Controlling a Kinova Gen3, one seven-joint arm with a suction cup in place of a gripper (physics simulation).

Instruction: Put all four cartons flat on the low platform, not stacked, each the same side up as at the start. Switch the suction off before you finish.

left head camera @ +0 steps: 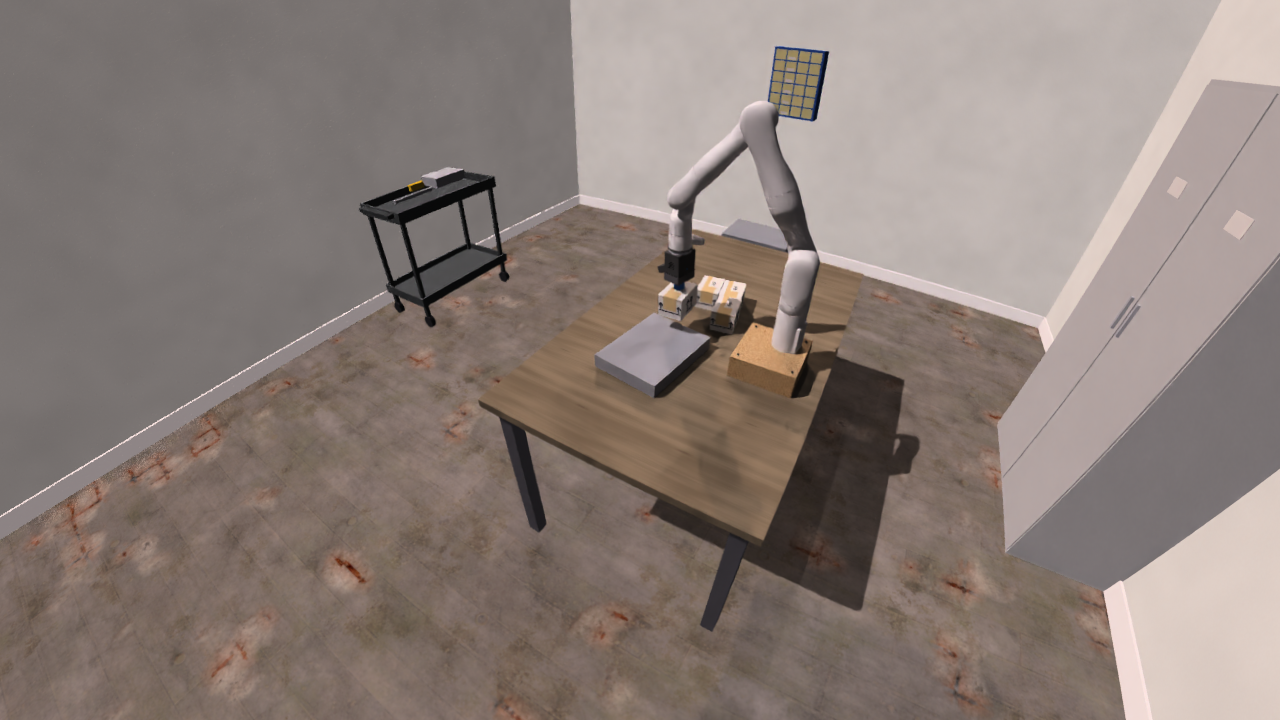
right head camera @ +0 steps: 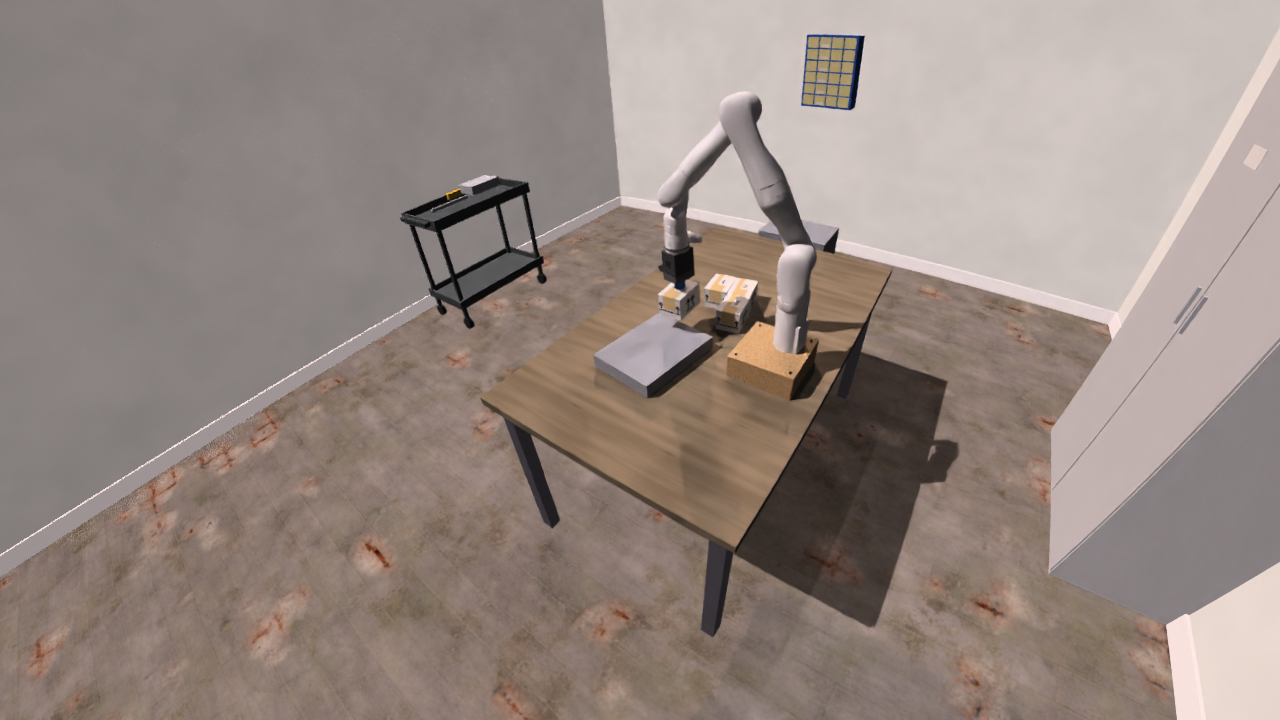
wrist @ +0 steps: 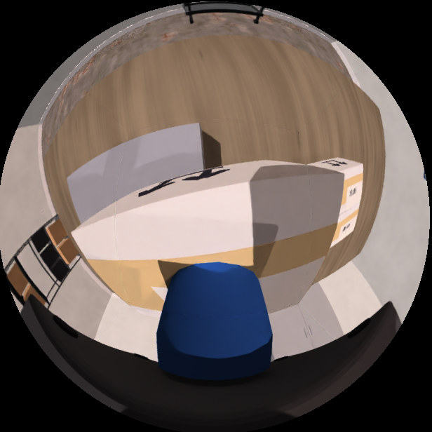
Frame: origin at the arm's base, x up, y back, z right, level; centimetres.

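Seen in the pictures: hand, its tool point: [left head camera: 679, 290] [right head camera: 680, 289]; arm's base, origin of its link: [left head camera: 785, 344] [right head camera: 787, 344].
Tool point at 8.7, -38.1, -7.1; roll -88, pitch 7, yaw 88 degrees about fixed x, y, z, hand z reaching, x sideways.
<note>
Pixels of each thing's top centre, then the offset from my tool point to it, as dx, dy, dz. Level surfaces: height alone.
- white carton with a tan tape band, centre of its top: [right head camera: 679, 287] [left head camera: 678, 288] +1.5, +0.5, -1.0
- grey low platform, centre of its top: [right head camera: 653, 345] [left head camera: 654, 345] -12.4, +2.7, -16.8
- wooden table, height of its surface: dx -17.2
My gripper, a blue suction cup [left head camera: 679, 285] [right head camera: 680, 283] [wrist: 215, 282], is shut on a white carton with a tan tape band [left head camera: 674, 302] [right head camera: 677, 300] [wrist: 200, 220]. The carton hangs level above the table, just behind the low platform. The grey low platform [left head camera: 653, 351] [right head camera: 651, 354] [wrist: 145, 150] bears no carton. The other white-and-tan cartons [left head camera: 732, 293] [right head camera: 741, 291] [wrist: 353, 192] stand close together on the table, to the right of the held one in the head views. They partly hide each other, and the held carton hides part of them in the wrist view.
The wooden table [left head camera: 572, 394] [right head camera: 572, 394] carries the tan base block [left head camera: 760, 367] [right head camera: 760, 365] of the arm, right of the platform. A black cart [left head camera: 438, 211] [right head camera: 465, 214] stands by the left wall. A tall grey cabinet [left head camera: 1100, 358] [right head camera: 1154, 385] stands at the right.
</note>
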